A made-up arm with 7 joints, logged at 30 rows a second.
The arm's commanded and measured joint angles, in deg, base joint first. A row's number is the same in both.
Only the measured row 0 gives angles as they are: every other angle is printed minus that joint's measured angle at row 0.
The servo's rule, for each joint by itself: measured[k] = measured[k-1] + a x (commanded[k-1-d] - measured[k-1]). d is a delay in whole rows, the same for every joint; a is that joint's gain. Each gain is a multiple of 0.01, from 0.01 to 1. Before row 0 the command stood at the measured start. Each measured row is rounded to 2 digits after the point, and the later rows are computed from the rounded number. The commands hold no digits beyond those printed.
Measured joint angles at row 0: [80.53 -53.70 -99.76 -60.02 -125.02 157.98 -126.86]
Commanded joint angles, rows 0 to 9: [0.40 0.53 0.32 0.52 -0.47 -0.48 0.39]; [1.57 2.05 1.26 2.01 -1.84 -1.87 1.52]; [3.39 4.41 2.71 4.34 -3.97 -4.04 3.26]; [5.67 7.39 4.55 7.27 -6.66 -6.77 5.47]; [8.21 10.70 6.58 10.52 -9.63 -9.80 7.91]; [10.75 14.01 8.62 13.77 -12.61 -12.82 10.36]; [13.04 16.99 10.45 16.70 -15.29 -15.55 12.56]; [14.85 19.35 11.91 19.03 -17.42 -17.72 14.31]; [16.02 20.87 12.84 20.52 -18.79 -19.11 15.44]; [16.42 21.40 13.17 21.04 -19.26 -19.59 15.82]
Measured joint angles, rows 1 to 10: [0.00 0.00 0.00 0.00 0.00 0.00 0.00]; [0.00 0.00 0.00 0.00 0.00 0.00 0.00]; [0.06 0.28 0.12 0.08 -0.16 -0.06 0.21]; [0.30 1.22 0.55 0.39 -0.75 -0.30 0.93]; [0.79 2.91 1.37 1.02 -1.88 -0.79 2.21]; [1.57 5.28 2.58 2.02 -3.55 -1.57 4.00]; [2.63 8.15 4.10 3.38 -5.68 -2.64 6.15]; [3.93 11.26 5.82 5.04 -8.11 -3.96 8.47]; [5.39 14.30 7.58 6.91 -10.62 -5.47 10.72]; [6.90 16.98 9.23 8.85 -13.00 -7.06 12.69]
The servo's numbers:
d 2
a 0.16 0.53 0.38 0.16 0.35 0.13 0.55

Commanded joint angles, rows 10 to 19: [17.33 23.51 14.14 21.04 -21.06 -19.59 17.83]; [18.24 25.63 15.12 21.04 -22.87 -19.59 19.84]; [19.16 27.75 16.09 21.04 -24.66 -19.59 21.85]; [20.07 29.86 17.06 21.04 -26.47 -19.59 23.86]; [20.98 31.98 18.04 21.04 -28.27 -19.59 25.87]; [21.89 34.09 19.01 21.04 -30.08 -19.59 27.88]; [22.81 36.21 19.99 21.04 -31.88 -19.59 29.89]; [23.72 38.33 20.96 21.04 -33.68 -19.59 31.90]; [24.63 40.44 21.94 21.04 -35.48 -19.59 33.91]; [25.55 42.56 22.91 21.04 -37.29 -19.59 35.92]
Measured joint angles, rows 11 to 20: [8.36 19.04 10.60 10.72 -15.03 -8.63 14.20]; [9.65 20.29 11.58 12.37 -16.51 -10.05 15.09]; [10.88 22.00 12.55 13.76 -18.10 -11.29 16.60]; [12.06 23.92 13.53 14.92 -19.77 -12.37 18.38]; [13.20 25.95 14.50 15.90 -21.48 -13.31 20.29]; [14.30 28.02 15.47 16.72 -23.23 -14.13 22.25]; [15.37 30.12 16.45 17.41 -24.99 -14.84 24.24]; [16.41 32.22 17.42 17.99 -26.77 -15.46 26.24]; [17.43 34.33 18.40 18.48 -28.56 -16.00 28.25]; [18.44 36.45 19.37 18.89 -30.35 -16.47 30.26]
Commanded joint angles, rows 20 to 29: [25.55 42.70 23.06 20.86 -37.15 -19.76 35.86]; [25.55 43.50 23.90 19.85 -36.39 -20.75 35.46]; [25.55 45.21 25.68 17.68 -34.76 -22.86 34.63]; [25.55 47.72 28.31 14.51 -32.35 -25.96 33.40]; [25.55 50.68 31.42 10.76 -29.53 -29.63 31.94]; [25.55 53.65 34.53 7.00 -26.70 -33.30 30.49]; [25.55 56.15 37.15 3.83 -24.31 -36.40 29.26]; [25.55 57.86 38.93 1.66 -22.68 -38.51 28.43]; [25.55 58.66 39.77 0.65 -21.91 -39.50 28.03]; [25.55 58.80 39.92 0.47 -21.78 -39.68 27.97]
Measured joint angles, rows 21 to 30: [19.43 38.56 20.35 19.23 -32.15 -16.88 32.27]; [20.41 40.68 21.32 19.52 -33.95 -17.23 34.28]; [21.23 41.75 21.98 19.73 -35.07 -17.56 35.15]; [21.92 42.68 22.71 19.75 -35.53 -17.97 35.32]; [22.50 44.02 23.84 19.42 -35.26 -18.61 34.94]; [22.99 45.98 25.54 18.63 -34.24 -19.57 34.09]; [23.40 48.47 27.77 17.37 -32.59 -20.88 32.91]; [23.74 51.22 30.34 15.71 -30.53 -22.49 31.58]; [24.03 53.83 32.93 13.81 -28.35 -24.30 30.30]; [24.27 55.97 35.21 11.87 -26.37 -26.15 29.27]
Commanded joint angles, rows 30 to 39: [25.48 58.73 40.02 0.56 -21.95 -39.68 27.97]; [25.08 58.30 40.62 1.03 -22.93 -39.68 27.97]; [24.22 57.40 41.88 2.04 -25.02 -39.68 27.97]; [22.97 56.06 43.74 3.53 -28.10 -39.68 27.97]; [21.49 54.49 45.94 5.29 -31.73 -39.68 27.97]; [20.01 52.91 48.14 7.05 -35.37 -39.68 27.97]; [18.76 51.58 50.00 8.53 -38.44 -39.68 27.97]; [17.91 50.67 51.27 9.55 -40.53 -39.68 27.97]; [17.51 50.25 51.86 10.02 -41.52 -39.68 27.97]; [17.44 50.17 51.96 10.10 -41.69 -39.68 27.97]
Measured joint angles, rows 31 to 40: [24.47 57.40 36.94 10.07 -24.81 -27.89 28.59]; [24.64 58.14 38.07 8.53 -23.75 -29.42 28.25]; [24.77 58.45 38.81 7.25 -23.12 -30.75 28.10]; [24.82 58.37 39.50 6.25 -23.05 -31.91 28.03]; [24.72 57.86 40.40 5.58 -23.74 -32.92 28.00]; [24.44 56.91 41.67 5.25 -25.27 -33.80 27.98]; [23.97 55.63 43.29 5.26 -27.53 -34.56 27.97]; [23.34 54.19 45.13 5.55 -30.27 -35.23 27.97]; [22.61 52.81 46.98 6.03 -33.13 -35.81 27.97]; [21.86 51.68 48.61 6.59 -35.72 -36.31 27.97]
